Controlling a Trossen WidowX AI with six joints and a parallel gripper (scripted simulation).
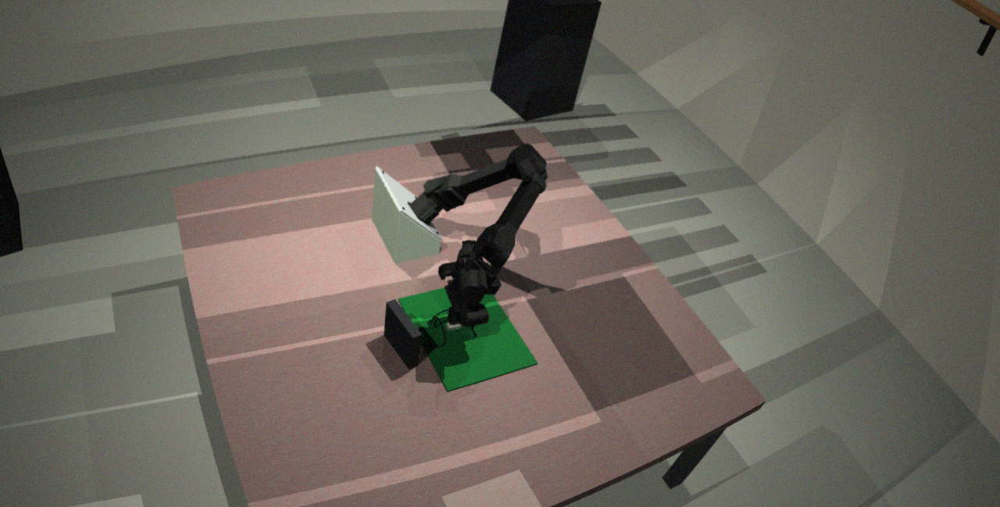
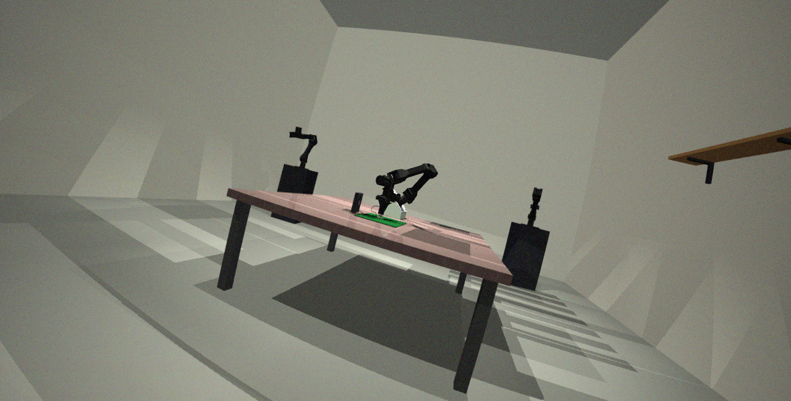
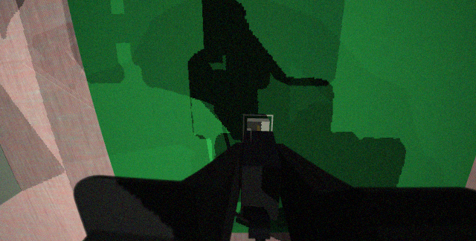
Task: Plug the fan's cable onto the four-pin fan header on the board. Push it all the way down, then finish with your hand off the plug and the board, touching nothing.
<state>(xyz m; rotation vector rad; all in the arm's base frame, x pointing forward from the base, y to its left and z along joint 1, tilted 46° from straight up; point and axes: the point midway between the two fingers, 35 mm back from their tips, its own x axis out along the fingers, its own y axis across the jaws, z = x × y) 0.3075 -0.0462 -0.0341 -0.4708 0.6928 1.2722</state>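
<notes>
My gripper tip is 40 mm above the white four-pin header and 10 mm to the left of it. Round my gripper tip: black fan 150 mm to the right, 20 mm above; then dark fan plug 10 mm to the right, 10 mm above; then green board 50 mm below, 30 mm ahead, 10 mm to the left.
</notes>
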